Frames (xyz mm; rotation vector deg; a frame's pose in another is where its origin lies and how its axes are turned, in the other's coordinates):
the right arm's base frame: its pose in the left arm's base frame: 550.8 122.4 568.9 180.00 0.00 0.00
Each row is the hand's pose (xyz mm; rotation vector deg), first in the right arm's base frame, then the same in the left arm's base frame.
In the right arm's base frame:
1: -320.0 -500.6 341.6 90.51 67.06 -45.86
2: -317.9 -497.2 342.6 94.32 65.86 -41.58
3: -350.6 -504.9 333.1 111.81 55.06 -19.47
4: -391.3 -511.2 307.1 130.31 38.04 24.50
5: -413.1 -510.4 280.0 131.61 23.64 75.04
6: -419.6 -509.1 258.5 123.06 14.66 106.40
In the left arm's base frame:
1: 230.8 623.0 227.3 -63.49 -42.85 -62.66
2: 232.9 619.6 226.3 -62.16 -38.37 -60.78
3: 200.2 627.3 235.8 -55.86 -16.97 -48.00
4: 159.5 633.6 261.8 -42.82 19.78 -30.72
5: 137.7 632.8 288.9 -27.98 57.78 -18.20
6: 131.2 631.5 310.4 -18.17 80.84 -11.14

